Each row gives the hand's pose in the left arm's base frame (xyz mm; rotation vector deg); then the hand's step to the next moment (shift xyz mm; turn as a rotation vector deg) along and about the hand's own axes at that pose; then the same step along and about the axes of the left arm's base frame.
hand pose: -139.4 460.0 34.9 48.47 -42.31 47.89
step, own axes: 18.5 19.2 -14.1 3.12 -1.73 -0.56
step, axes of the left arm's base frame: -4.5 25.8 15.0 3.08 0.80 1.72
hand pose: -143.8 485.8 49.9 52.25 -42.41 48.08
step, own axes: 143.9 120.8 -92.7 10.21 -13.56 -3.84
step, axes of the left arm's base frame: -18.0 167.6 124.5 17.23 1.57 1.88
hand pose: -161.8 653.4 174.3 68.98 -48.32 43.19
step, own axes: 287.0 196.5 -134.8 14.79 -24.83 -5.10
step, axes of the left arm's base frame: -6.7 186.4 323.1 29.34 0.78 0.32
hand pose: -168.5 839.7 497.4 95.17 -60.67 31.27
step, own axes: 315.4 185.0 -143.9 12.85 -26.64 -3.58
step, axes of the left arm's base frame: 23.0 2.7 392.3 29.67 0.22 -2.66
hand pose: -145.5 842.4 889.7 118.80 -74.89 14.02
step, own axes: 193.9 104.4 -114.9 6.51 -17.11 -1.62
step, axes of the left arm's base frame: 25.1 -99.5 226.2 18.09 0.99 -3.06
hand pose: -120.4 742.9 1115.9 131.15 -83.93 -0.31
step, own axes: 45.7 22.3 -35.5 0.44 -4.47 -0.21
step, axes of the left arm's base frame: 9.0 -35.4 50.1 4.12 1.28 -1.27
